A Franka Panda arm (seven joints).
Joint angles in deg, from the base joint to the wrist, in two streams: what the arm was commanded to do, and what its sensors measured. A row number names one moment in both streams.
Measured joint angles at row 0: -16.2, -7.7, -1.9, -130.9, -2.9, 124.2, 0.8
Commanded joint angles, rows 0 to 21: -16.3, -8.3, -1.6, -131.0, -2.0, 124.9, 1.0; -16.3, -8.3, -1.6, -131.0, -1.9, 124.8, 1.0; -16.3, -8.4, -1.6, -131.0, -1.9, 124.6, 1.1; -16.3, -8.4, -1.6, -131.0, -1.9, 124.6, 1.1; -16.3, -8.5, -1.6, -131.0, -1.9, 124.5, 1.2; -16.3, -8.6, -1.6, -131.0, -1.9, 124.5, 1.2; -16.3, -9.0, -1.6, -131.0, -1.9, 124.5, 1.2; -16.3, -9.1, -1.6, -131.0, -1.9, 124.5, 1.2; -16.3, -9.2, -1.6, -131.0, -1.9, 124.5, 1.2; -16.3, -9.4, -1.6, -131.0, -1.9, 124.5, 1.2; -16.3, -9.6, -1.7, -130.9, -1.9, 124.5, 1.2; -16.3, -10.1, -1.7, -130.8, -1.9, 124.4, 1.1; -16.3, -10.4, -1.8, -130.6, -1.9, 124.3, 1.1; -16.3, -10.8, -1.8, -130.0, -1.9, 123.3, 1.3; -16.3, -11.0, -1.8, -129.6, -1.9, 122.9, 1.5; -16.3, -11.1, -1.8, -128.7, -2.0, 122.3, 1.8; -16.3, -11.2, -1.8, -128.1, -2.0, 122.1, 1.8; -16.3, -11.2, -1.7, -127.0, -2.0, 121.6, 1.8; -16.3, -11.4, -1.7, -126.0, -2.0, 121.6, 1.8; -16.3, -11.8, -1.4, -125.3, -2.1, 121.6, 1.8; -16.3, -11.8, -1.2, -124.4, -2.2, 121.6, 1.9; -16.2, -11.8, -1.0, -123.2, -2.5, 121.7, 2.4
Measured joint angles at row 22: -16.2, -11.2, -1.8, -126.6, -2.7, 123.5, 1.3
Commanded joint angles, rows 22 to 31: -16.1, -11.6, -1.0, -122.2, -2.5, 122.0, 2.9; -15.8, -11.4, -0.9, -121.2, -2.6, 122.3, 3.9; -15.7, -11.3, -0.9, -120.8, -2.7, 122.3, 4.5; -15.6, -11.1, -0.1, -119.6, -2.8, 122.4, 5.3; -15.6, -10.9, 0.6, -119.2, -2.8, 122.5, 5.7; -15.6, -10.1, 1.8, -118.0, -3.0, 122.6, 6.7; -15.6, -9.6, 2.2, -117.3, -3.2, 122.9, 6.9; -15.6, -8.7, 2.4, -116.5, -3.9, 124.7, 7.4; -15.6, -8.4, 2.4, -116.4, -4.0, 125.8, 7.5; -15.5, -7.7, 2.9, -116.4, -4.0, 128.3, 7.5
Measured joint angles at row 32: -15.4, -10.6, 1.5, -119.0, -2.9, 124.2, 5.9
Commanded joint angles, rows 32 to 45: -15.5, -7.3, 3.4, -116.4, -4.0, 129.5, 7.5; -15.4, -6.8, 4.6, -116.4, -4.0, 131.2, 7.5; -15.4, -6.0, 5.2, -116.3, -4.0, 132.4, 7.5; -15.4, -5.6, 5.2, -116.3, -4.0, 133.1, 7.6; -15.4, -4.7, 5.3, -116.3, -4.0, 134.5, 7.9; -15.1, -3.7, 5.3, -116.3, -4.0, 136.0, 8.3; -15.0, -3.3, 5.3, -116.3, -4.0, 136.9, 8.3; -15.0, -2.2, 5.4, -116.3, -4.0, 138.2, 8.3; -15.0, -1.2, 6.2, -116.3, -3.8, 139.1, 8.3; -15.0, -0.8, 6.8, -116.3, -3.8, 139.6, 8.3; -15.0, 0.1, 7.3, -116.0, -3.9, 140.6, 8.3; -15.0, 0.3, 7.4, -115.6, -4.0, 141.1, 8.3; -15.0, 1.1, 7.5, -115.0, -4.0, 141.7, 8.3; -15.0, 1.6, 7.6, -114.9, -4.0, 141.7, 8.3
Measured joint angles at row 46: -14.8, -0.9, 6.4, -117.3, -3.0, 140.1, 6.9
